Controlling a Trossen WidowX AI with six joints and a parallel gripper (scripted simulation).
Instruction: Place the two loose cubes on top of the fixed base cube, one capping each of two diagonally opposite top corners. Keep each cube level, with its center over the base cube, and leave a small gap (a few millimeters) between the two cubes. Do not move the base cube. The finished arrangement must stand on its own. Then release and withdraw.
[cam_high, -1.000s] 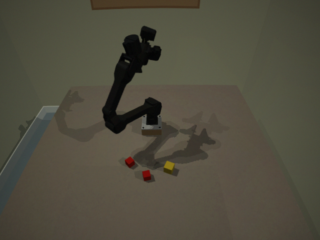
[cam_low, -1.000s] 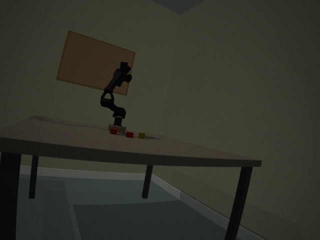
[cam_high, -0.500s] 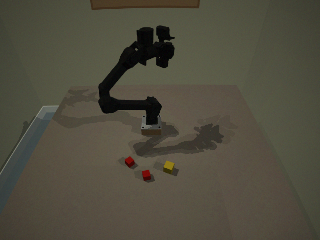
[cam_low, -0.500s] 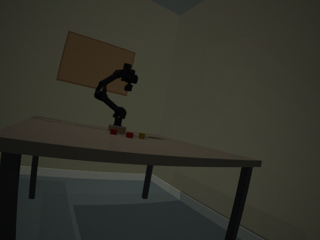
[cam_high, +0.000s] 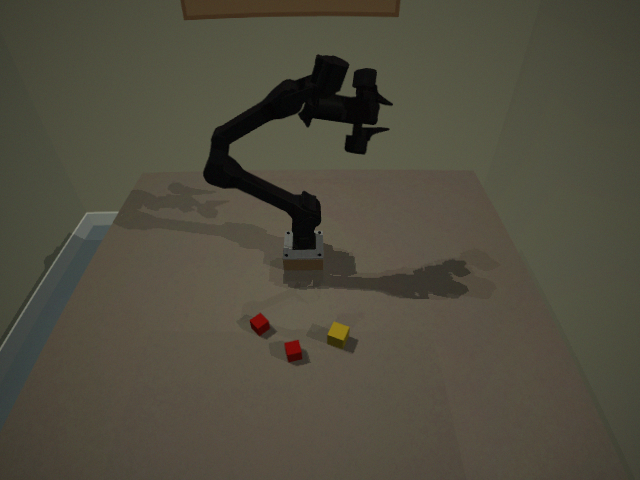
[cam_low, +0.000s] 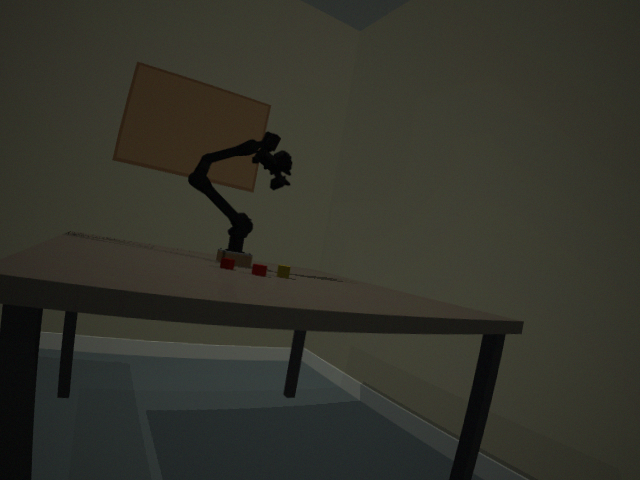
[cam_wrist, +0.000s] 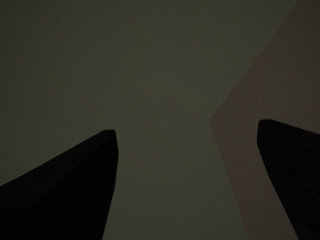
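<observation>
Right now my gripper tip is 350 mm short of the yellow base cube, 130 mm to the left of it and 380 mm above it.
</observation>
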